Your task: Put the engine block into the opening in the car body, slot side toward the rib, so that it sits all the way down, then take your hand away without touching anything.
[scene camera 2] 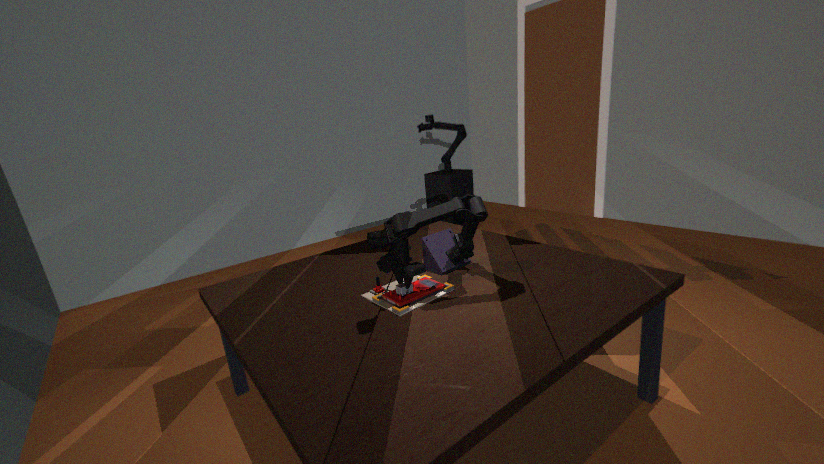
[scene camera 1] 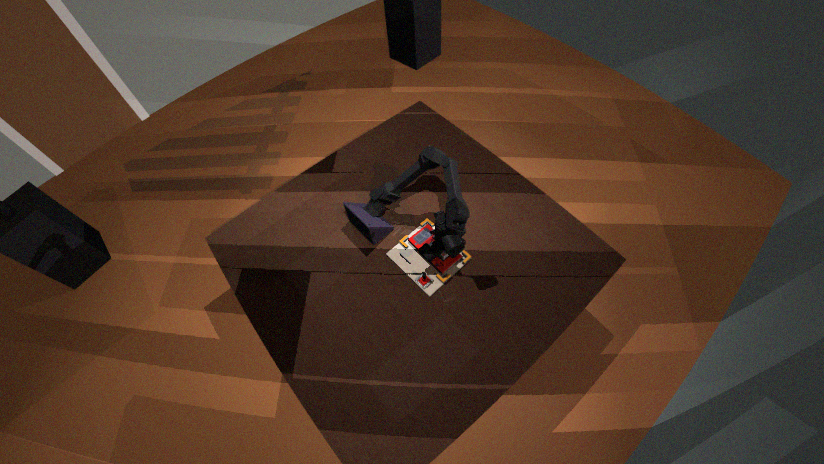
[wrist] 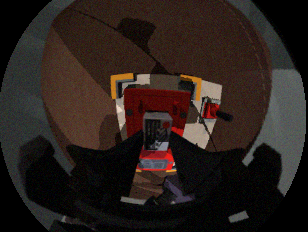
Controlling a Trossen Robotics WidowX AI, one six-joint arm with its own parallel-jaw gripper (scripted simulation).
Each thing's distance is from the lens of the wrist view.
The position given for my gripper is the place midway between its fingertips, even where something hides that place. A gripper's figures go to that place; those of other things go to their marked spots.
my gripper (wrist: 156, 133): 0.10 m
grey engine block (wrist: 156, 125): 0.08 m
red car body (wrist: 137, 101): 0.09 m
